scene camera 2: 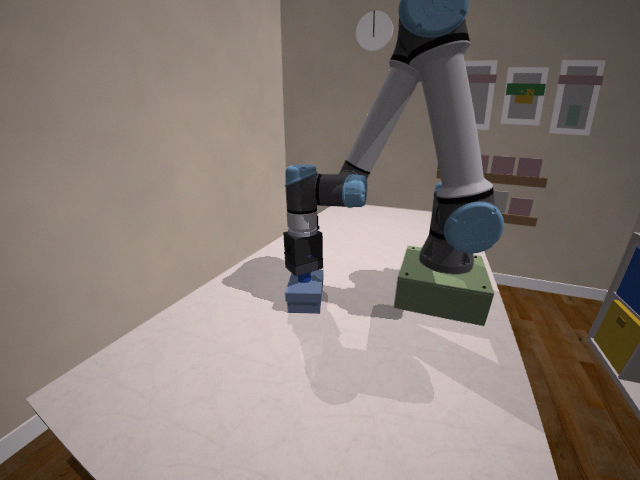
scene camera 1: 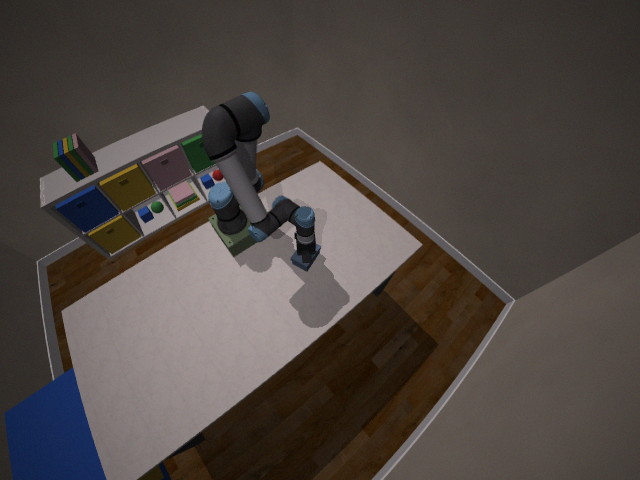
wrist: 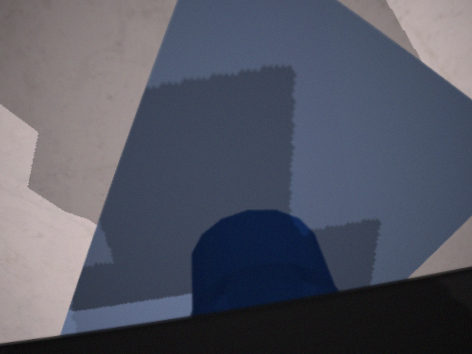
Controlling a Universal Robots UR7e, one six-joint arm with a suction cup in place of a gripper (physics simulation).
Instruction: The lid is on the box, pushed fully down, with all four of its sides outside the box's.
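Places are measured from the arm's base along level axes (x back, y up, z left), in millimetres.
Pixels of known places: hand, tool point: (scene camera 2: 304, 283) (wrist: 250, 234); arm's base, link origin: (scene camera 2: 445, 261) (scene camera 1: 232, 222).
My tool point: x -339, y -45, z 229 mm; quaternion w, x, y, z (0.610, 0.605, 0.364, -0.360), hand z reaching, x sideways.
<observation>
Ahead of a thing's pixels: the offset from my tool point to its top centre. Level surfaces: height alone.
The blue lid {dx +5, dy +13, dz +3 mm} (scene camera 1: 298, 258) (scene camera 2: 303, 296) (wrist: 350, 150) sits level on the blue box {dx +5, dy -4, dz +3 mm} (scene camera 2: 303, 308), which stands on the table. In scene camera 2 the lid's near side is a little wider than the strip of box under it, and its lower edge overhangs that strip. A low band of the box shows below the lid. The far sides are hidden, so I cannot tell how all four sides sit. My suction gripper (scene camera 1: 307, 259) (scene camera 2: 304, 277) (wrist: 260, 260) points down, its dark blue cup touching the lid's top and holding it. The wrist view shows the lid's flat top around the cup.
The white table {dy -51 mm} (scene camera 1: 170, 330) (scene camera 2: 206, 392) carries the arm's green base block (scene camera 1: 235, 244) (scene camera 2: 439, 304), beside the lid and box. A shelf unit (scene camera 1: 149, 132) with coloured bins stands behind the table. A blue surface (scene camera 1: 51, 423) lies past the table's near left end.
</observation>
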